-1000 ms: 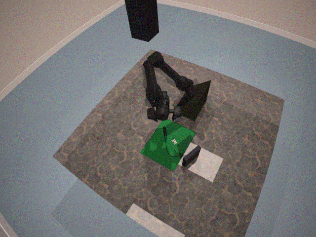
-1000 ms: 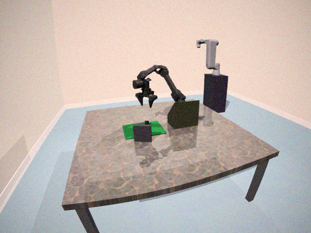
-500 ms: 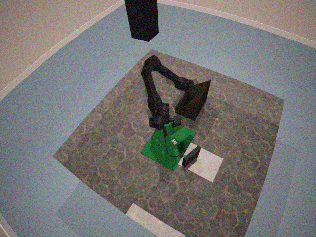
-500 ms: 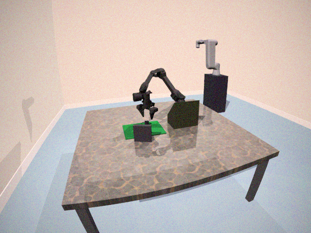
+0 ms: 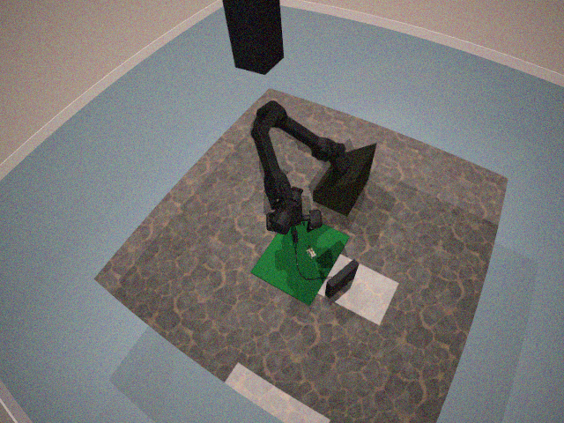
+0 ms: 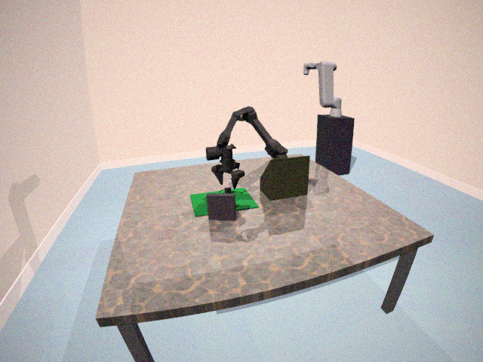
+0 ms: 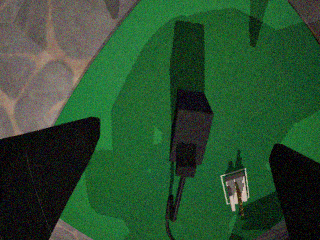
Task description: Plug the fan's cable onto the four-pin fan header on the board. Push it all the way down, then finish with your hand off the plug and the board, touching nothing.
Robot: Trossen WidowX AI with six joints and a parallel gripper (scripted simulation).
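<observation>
Now: gripper tip 30 mm above the black plug. Also, from my gripper tip: fan 80 mm ahead, 220 mm to the left, 10 mm above; white four-pin header 20 mm ahead, 80 mm to the left, 50 mm below; green board 50 mm ahead, 50 mm to the left, 60 mm below.
</observation>
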